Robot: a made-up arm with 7 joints. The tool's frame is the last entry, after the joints. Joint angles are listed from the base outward.
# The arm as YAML. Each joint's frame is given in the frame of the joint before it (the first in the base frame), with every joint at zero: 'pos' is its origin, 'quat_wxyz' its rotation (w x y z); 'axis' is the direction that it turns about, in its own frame. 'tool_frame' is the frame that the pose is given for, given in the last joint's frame.
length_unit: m
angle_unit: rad
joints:
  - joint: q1
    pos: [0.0, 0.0, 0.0]
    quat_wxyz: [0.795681, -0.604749, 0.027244, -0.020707]
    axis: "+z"
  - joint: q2
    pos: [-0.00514, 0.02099, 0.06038]
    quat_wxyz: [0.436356, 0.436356, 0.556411, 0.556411]
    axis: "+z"
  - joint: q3
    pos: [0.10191, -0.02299, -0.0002]
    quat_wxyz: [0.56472, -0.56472, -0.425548, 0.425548]
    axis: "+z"
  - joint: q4
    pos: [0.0, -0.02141, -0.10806]
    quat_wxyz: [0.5, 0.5, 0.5, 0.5]
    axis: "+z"
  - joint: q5
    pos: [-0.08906, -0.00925, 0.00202]
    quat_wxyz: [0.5, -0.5, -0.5, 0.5]
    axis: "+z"
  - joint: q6
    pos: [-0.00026, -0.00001, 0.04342]
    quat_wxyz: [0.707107, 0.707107, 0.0, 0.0]
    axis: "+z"
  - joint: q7
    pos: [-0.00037, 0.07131, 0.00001]
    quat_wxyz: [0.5, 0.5, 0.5, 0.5]
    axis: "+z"
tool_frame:
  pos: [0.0, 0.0, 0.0]
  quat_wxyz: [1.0, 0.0, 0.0, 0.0]
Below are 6 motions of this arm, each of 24 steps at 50 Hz.
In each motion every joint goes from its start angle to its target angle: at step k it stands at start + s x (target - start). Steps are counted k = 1, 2, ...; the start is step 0. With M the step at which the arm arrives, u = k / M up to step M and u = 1 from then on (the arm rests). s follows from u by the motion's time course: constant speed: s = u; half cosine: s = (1 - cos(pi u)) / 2; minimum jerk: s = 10 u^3 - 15 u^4 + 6 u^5.
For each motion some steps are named. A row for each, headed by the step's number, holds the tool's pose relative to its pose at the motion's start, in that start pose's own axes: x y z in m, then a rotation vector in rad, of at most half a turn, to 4 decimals.
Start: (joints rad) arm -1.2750 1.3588 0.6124 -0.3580 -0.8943 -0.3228 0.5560
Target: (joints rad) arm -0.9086 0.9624 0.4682 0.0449 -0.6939 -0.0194 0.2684
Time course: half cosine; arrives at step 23
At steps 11, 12, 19, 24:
11: -0.0653 0.0458 -0.0709 0.2231 0.4645 0.0386
12: -0.0784 0.0528 -0.0788 0.2516 0.5372 0.0417
19: -0.1671 0.0923 -0.1055 0.3899 0.9755 0.0546
24: -0.1854 0.0992 -0.1066 0.4101 1.0598 0.0569

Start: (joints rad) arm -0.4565 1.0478 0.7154 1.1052 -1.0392 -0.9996 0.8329
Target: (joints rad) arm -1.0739 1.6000 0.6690 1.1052 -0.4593 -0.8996 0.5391
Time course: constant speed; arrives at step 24
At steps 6, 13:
6: -0.0055 -0.0638 0.0280 -0.1251 -0.0668 -0.1823
13: -0.0033 -0.1227 0.0775 -0.2480 -0.2010 -0.3519

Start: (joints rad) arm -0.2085 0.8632 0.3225 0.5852 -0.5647 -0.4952 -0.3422
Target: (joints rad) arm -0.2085 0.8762 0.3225 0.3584 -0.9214 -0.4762 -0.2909
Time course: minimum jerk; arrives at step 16
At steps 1, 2, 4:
1: 0.0000 0.0000 0.0001 -0.0006 -0.0006 0.0002
2: 0.0003 -0.0001 0.0006 -0.0045 -0.0047 0.0018
4: 0.0018 -0.0004 0.0038 -0.0293 -0.0298 0.0112

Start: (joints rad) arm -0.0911 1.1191 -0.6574 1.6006 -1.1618 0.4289 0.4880
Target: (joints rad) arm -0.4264 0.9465 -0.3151 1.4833 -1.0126 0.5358 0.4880
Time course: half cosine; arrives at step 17
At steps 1, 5, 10, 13, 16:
1: -0.0008 -0.0010 0.0004 -0.0020 0.0007 -0.0045
5: -0.0187 -0.0214 0.0108 -0.0457 0.0146 -0.1045
10: -0.0677 -0.0602 0.0397 -0.1399 0.0328 -0.3361
13: -0.0972 -0.0754 0.0570 -0.1865 0.0351 -0.4590
16: -0.1134 -0.0817 0.0664 -0.2101 0.0345 -0.5233

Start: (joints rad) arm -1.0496 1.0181 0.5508 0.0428 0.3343 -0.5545 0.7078
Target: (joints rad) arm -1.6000 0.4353 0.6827 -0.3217 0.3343 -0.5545 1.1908
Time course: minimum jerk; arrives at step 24
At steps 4, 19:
4: 0.0015 -0.0015 0.0025 -0.0138 0.0012 0.0483
19: 0.0483 -0.0210 0.0754 -0.3613 0.0849 1.2604

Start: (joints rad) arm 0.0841 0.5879 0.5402 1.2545 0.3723 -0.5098 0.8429
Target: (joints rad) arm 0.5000 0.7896 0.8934 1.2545 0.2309 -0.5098 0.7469
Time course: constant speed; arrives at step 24
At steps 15, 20, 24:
15: 0.0235 0.1028 -0.0669 0.1406 0.1404 0.1965
20: 0.0298 0.1402 -0.0807 0.1819 0.1681 0.2652
24: 0.0344 0.1707 -0.0884 0.2126 0.1832 0.3203

